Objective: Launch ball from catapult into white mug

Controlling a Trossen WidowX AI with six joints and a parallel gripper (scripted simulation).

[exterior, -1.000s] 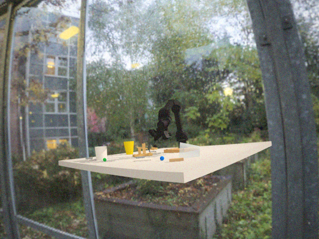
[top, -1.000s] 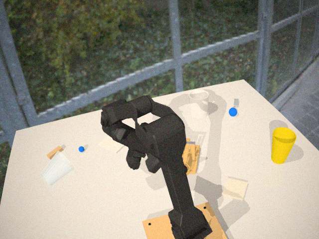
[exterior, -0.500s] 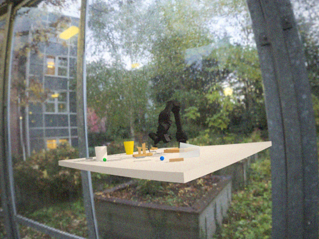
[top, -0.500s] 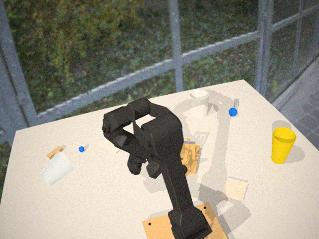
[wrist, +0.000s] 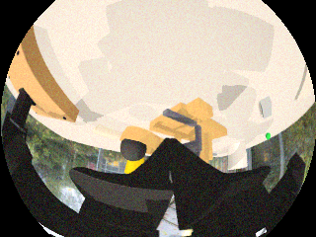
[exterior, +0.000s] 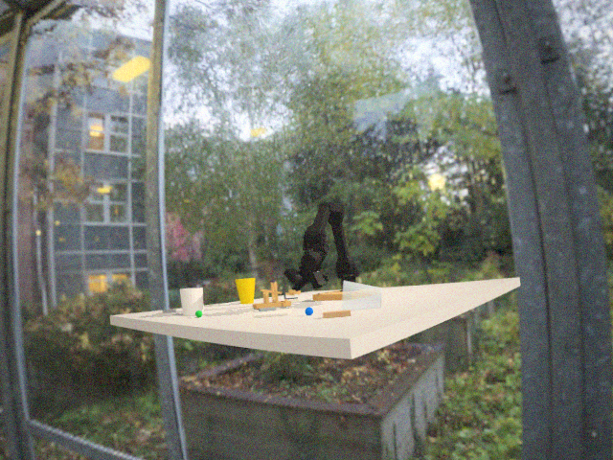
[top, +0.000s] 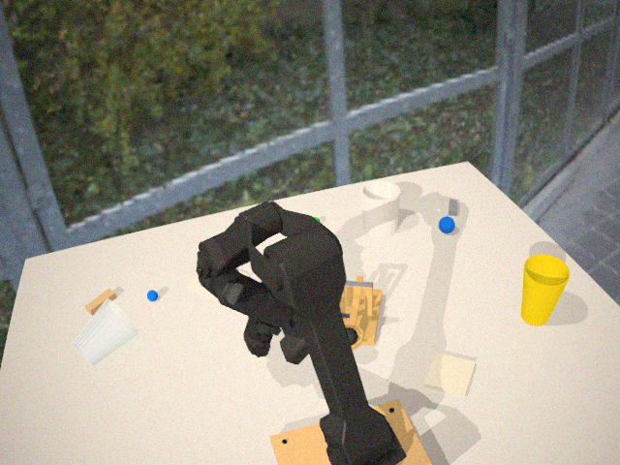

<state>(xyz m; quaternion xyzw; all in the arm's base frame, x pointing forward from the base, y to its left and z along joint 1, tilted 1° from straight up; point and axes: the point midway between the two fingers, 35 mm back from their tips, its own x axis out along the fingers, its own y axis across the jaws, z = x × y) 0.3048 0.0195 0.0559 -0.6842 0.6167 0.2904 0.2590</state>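
Now: the black ball 3 cm behind my gripper tip and 4 cm to the right of it. Also, from my gripper tip: tan square tile (13 cm behind, 20 cm to the right, 5 cm below); then small blue ball (23 cm ahead, 32 cm to the left, 5 cm below); then wooden catapult (3 cm ahead, 5 cm to the right, 1 cm below).
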